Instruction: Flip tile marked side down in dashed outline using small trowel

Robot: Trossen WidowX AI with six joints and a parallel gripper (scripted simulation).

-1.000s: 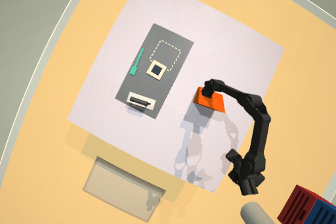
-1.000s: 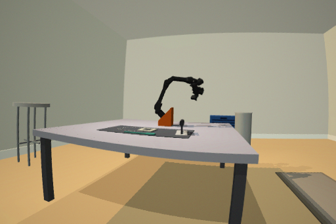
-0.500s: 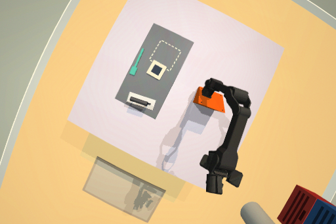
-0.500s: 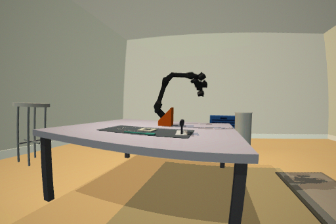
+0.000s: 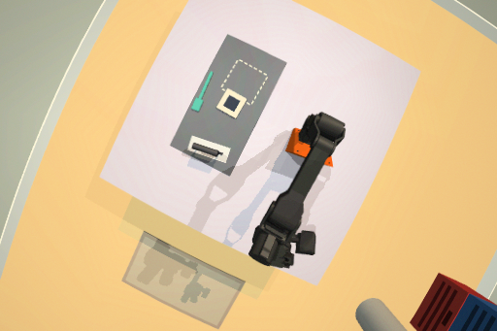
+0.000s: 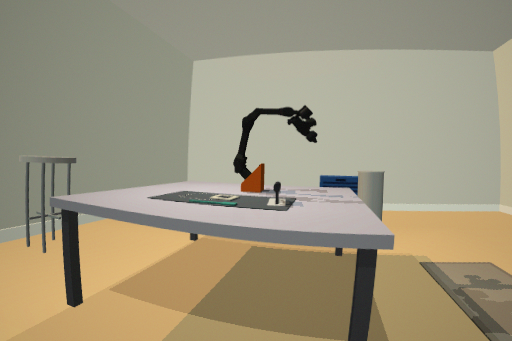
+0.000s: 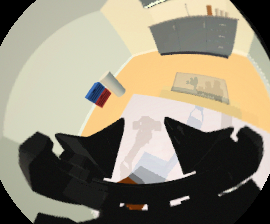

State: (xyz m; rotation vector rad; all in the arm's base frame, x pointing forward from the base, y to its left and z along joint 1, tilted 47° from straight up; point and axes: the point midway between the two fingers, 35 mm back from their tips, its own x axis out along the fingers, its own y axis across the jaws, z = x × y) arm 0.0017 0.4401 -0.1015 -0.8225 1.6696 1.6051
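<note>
My gripper tip is 41 cm short of the dark grey mat, 44 cm to the left of it and 34 cm above it. From my gripper tip the other things lie so: tile 40 cm ahead, 44 cm to the right, 31 cm below; then teal trowel 55 cm ahead, 43 cm to the right, 31 cm below.
</note>
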